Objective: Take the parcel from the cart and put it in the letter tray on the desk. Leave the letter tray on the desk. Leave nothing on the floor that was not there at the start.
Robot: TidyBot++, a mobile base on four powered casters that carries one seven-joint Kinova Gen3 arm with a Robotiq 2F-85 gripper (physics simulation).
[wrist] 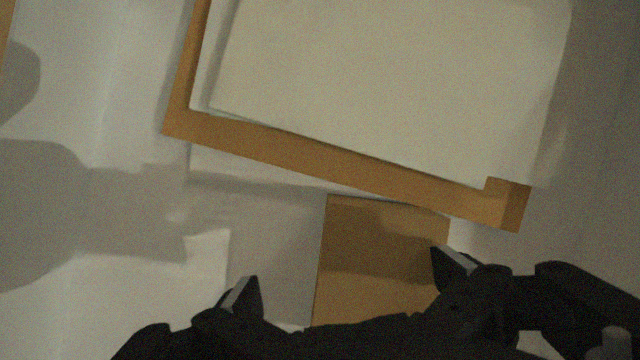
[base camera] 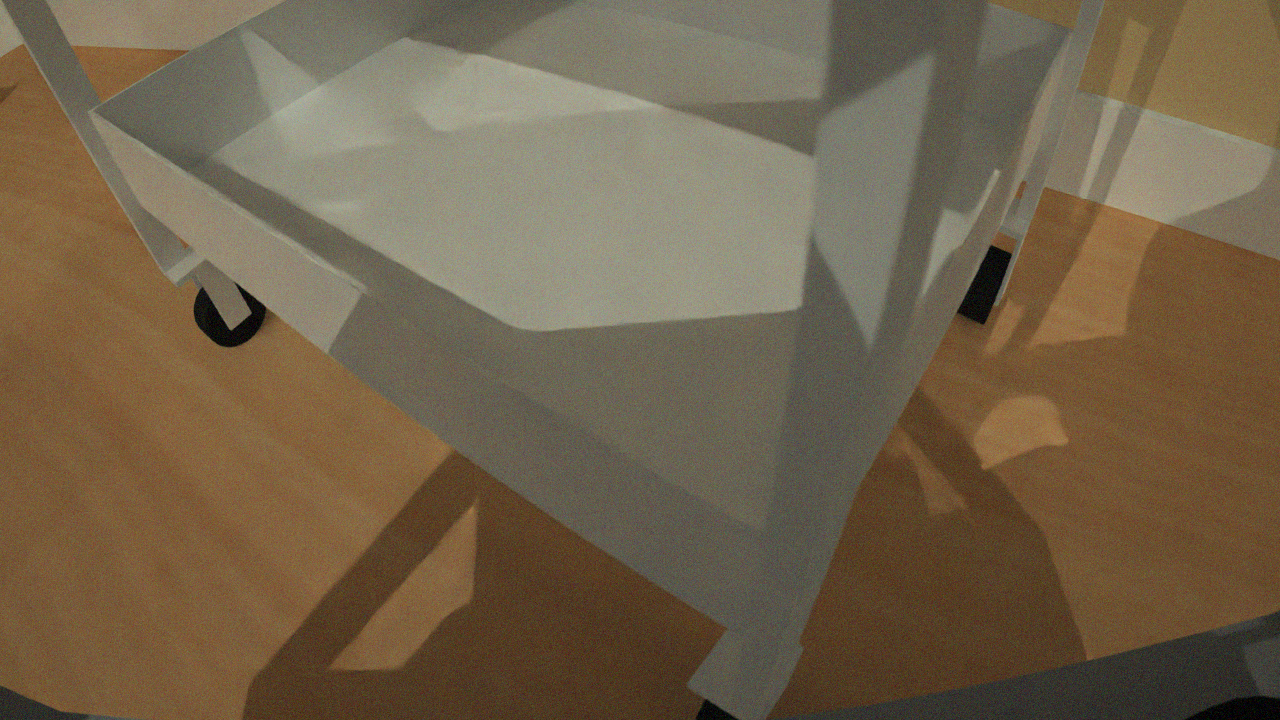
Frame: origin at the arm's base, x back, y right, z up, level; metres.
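Where they show: gripper, fingertip midpoint: [wrist: 346, 280].
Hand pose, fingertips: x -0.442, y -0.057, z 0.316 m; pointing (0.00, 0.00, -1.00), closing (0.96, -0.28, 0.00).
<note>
Each offset is from my fingertips to the top centre of the thing.
The parcel, a plain brown box @(dz +0.000, dx +0.009, dy -0.016 m) [wrist: 375, 297], lies on a pale surface in the lower middle of the wrist view. Its upper end is close to a wood-rimmed tray @(dz -0.040, dx +0.072, dy +0.101 m) [wrist: 300, 160], and its lower end is hidden by the gripper. My gripper [wrist: 346, 280] is open and empty. Its fingertips stand to the left and right of the parcel in the view, with the right one close to or overlapping the parcel's edge. The height gap is hard to judge. The grey cart [base camera: 241, 237] stands close in front of the base, with its lower shelf showing. The desk cannot be made out for certain.
A large pale sheet or stack of paper @(dz -0.026, dx +0.069, dy +0.100 m) [wrist: 375, 85] lies in the wood-rimmed tray. In the base camera view, a near cart post [base camera: 805, 376] rises close to the base. Black casters [base camera: 229, 311] [base camera: 986, 284] stand on the wooden floor, and a wall is behind at the right.
</note>
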